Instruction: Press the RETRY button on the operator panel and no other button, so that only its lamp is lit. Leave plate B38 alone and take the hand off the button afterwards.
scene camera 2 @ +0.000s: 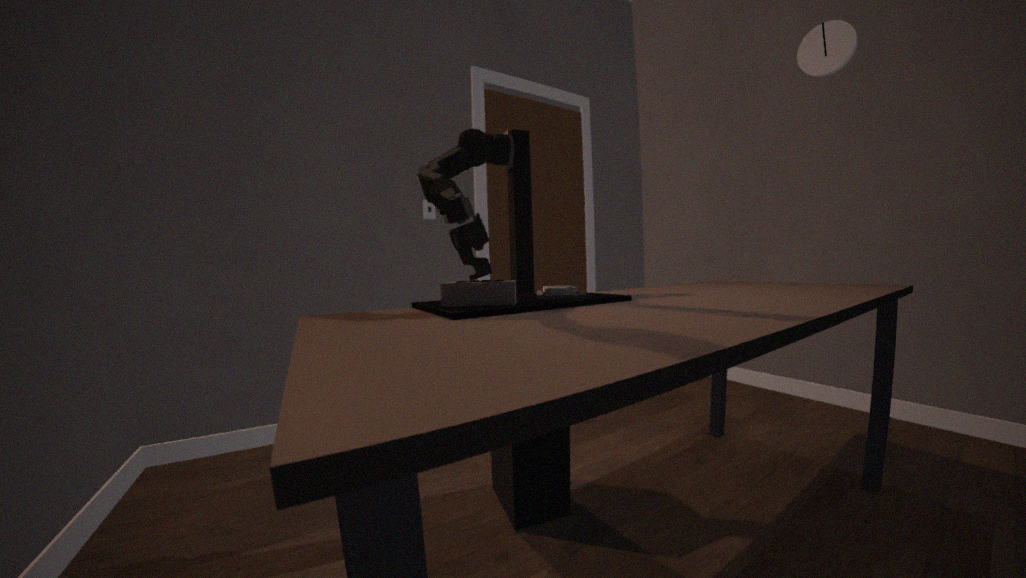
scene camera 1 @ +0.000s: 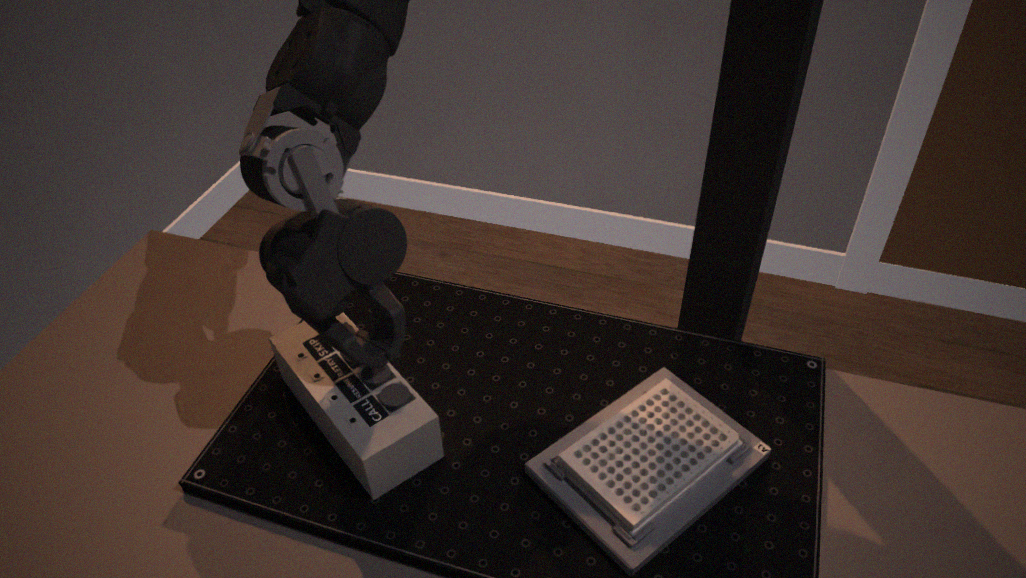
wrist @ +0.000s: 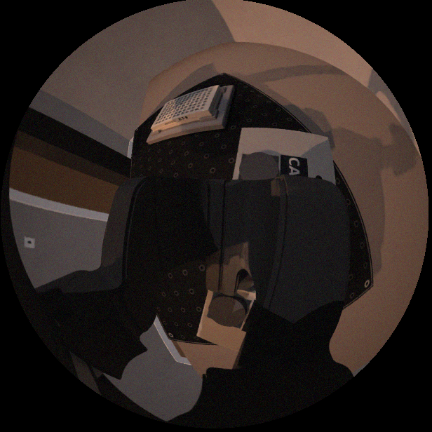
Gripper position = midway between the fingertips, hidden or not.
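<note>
On scene camera 1 you'd find the gripper [scene camera 1: 373, 353], plus a dark upright post [scene camera 1: 765, 60] and a grey plate holder [scene camera 1: 588, 516]. Scene camera 2 shows the gripper [scene camera 2: 481, 276] as well, along with the post [scene camera 2: 519, 176]. And in the wrist view there's a white well plate [wrist: 189, 107], with the gripper [wrist: 230, 238] and the grey plate holder [wrist: 223, 105] showing there too.
</note>
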